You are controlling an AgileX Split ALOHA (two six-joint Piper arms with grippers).
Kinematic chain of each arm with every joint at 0, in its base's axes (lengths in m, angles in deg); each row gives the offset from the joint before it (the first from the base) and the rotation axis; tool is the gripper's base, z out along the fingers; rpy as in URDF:
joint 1: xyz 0 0 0.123 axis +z
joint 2: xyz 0 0 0 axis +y
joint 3: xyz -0.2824 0 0.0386 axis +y
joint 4: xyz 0.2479 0 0.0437 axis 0.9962 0 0.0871
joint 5: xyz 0 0 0 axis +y
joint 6: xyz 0.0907 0 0.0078 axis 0.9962 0 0.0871
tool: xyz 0 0 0 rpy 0 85 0
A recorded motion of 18 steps. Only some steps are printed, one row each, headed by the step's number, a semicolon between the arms.
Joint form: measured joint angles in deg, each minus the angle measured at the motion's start. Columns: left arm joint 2, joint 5, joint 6, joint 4, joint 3, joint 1; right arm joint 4, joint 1, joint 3, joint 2, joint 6, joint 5.
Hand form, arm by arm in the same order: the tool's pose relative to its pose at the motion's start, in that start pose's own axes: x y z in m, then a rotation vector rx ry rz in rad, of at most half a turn. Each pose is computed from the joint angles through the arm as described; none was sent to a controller.
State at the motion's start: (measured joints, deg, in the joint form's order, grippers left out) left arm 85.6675 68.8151 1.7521 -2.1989 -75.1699 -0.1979; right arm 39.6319 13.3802 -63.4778 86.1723 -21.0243 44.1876
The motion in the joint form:
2: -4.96 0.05 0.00 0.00 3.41 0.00; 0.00 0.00 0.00 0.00 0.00 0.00
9: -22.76 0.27 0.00 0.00 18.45 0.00; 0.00 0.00 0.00 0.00 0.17 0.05
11: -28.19 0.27 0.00 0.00 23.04 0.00; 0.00 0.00 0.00 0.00 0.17 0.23
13: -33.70 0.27 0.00 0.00 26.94 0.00; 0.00 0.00 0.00 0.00 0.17 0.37
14: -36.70 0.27 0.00 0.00 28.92 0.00; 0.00 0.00 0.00 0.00 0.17 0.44
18: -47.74 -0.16 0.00 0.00 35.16 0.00; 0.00 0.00 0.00 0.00 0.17 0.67
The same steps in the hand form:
2: 0.0194 -0.0008 -0.0137 -0.0004 -0.0262 0.0010; 0.0000 0.0000 0.0000 0.0000 0.0000 0.0000
9: 0.1004 -0.0029 -0.0338 -0.0011 -0.0705 0.0027; 0.0001 0.0000 0.0000 -0.0003 0.0008 0.0030
11: 0.1252 -0.0033 -0.0345 -0.0014 -0.0851 0.0032; 0.0003 0.0001 0.0000 -0.0014 0.0037 0.0030
13: 0.1482 -0.0038 -0.0361 -0.0018 -0.1132 0.0042; 0.0005 0.0002 0.0000 -0.0023 0.0060 0.0030
14: 0.1602 -0.0040 -0.0366 -0.0021 -0.1310 0.0049; 0.0007 0.0003 0.0000 -0.0027 0.0072 0.0030
18: 0.2003 -0.0047 -0.0375 -0.0037 -0.2222 0.0079; 0.0010 0.0004 0.0000 -0.0042 0.0109 0.0030

